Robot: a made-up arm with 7 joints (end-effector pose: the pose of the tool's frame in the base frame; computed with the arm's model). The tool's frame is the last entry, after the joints.
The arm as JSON. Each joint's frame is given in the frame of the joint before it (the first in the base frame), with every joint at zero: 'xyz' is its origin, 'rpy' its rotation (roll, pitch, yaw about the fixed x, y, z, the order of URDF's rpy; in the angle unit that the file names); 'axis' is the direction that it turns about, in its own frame. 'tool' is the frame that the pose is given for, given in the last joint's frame.
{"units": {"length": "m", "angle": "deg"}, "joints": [
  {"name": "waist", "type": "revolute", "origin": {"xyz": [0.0, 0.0, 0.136], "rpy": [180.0, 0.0, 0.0]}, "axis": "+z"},
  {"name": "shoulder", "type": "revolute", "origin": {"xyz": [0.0, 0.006, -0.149], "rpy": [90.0, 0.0, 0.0]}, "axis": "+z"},
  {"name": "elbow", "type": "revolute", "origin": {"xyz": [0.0, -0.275, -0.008], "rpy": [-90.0, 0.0, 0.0]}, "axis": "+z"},
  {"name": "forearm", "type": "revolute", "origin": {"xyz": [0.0, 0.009, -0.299], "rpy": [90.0, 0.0, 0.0]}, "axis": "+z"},
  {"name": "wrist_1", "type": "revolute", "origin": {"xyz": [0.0, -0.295, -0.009], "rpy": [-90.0, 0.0, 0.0]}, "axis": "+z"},
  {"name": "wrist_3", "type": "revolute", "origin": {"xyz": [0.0, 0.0, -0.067], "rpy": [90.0, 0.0, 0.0]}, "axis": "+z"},
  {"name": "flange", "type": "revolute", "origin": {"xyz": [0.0, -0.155, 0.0], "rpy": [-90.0, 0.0, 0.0]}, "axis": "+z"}
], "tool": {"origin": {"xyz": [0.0, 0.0, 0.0], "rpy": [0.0, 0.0, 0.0]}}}
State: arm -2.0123 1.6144 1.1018 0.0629 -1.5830 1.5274 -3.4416
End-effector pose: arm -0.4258 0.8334 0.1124 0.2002 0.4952 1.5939
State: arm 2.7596 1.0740 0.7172 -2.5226 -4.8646 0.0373 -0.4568
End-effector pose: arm 0.0436 -0.1611 0.5710 -0.2616 -1.5786 0.2829
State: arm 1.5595 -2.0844 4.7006 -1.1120 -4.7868 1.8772 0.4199
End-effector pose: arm -0.2978 0.7097 0.0764 2.3130 -1.2085 -0.1186
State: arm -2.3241 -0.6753 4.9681 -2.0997 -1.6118 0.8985 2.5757
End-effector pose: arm 0.5199 -0.0157 0.4245 -0.3748 -0.4959 0.7727
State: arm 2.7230 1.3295 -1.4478 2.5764 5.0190 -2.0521 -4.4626
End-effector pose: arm -0.2852 -0.2984 0.2026 0.4848 0.7687 1.5173
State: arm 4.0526 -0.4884 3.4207 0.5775 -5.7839 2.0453 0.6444
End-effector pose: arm 0.2298 -0.5221 0.8424 0.5179 0.5090 2.3045
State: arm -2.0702 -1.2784 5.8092 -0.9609 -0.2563 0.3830 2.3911
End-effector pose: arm 0.6320 -0.7586 0.2228 -1.2774 -0.3516 0.6944
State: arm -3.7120 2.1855 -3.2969 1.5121 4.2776 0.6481 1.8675
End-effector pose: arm -0.7512 -0.2981 0.2958 2.2158 0.5130 1.3551
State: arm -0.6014 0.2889 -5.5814 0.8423 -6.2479 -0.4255 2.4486
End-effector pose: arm 0.5540 0.0879 1.1325 0.6419 -2.3908 -0.0663
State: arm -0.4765 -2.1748 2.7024 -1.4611 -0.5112 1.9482 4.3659
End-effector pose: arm -0.7072 -0.2958 0.1030 -0.8617 -0.4897 -1.3630
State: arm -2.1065 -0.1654 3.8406 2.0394 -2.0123 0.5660 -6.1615
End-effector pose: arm 0.0238 -0.5015 0.5994 -1.1340 -0.4795 -0.0983
